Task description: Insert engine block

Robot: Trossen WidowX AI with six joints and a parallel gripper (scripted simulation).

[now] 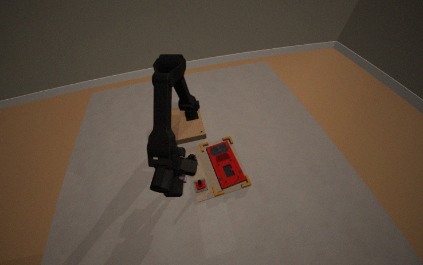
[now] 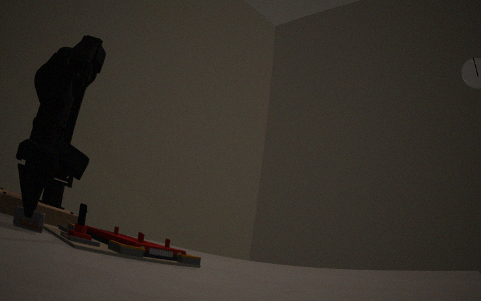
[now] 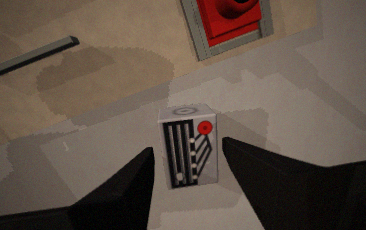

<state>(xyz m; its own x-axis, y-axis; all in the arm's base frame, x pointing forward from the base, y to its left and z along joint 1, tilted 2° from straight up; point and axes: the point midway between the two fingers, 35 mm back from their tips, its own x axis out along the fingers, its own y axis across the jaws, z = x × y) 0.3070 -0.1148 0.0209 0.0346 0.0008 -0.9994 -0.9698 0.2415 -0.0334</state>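
The black peg lies 50 mm ahead of my gripper tip, 80 mm to the left of it and 20 mm above it. The rest, counted from my gripper tip: engine block (10 mm below).
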